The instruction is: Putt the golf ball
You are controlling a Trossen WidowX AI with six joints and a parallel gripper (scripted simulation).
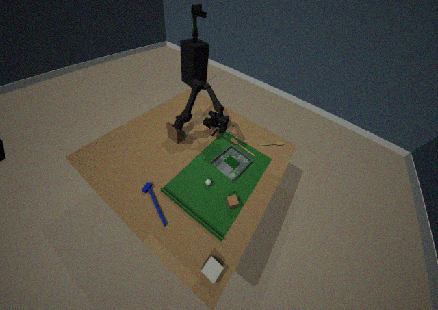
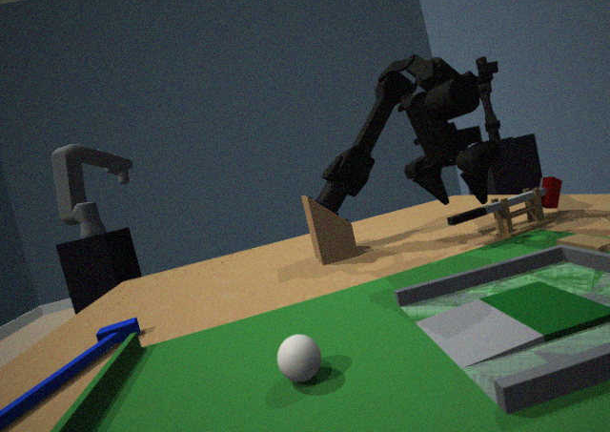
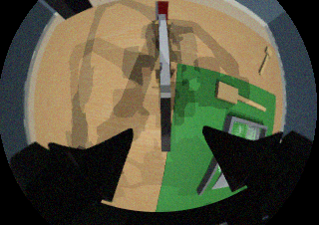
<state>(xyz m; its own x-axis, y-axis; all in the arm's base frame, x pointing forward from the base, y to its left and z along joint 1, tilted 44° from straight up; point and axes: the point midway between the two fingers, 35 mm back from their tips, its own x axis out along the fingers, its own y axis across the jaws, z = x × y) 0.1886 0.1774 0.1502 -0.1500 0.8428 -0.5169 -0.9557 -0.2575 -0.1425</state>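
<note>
My gripper tip is now 13 cm to the right of the wooden rack, 5 cm above it and 4 cm past it. Round my gripper tip: blue hammer 66 cm to the right, 16 cm ahead, 7 cm below; wooden block 48 cm ahead, 32 cm to the right, 5 cm below; golf ball 33 cm to the right, 28 cm ahead, 6 cm below.
</note>
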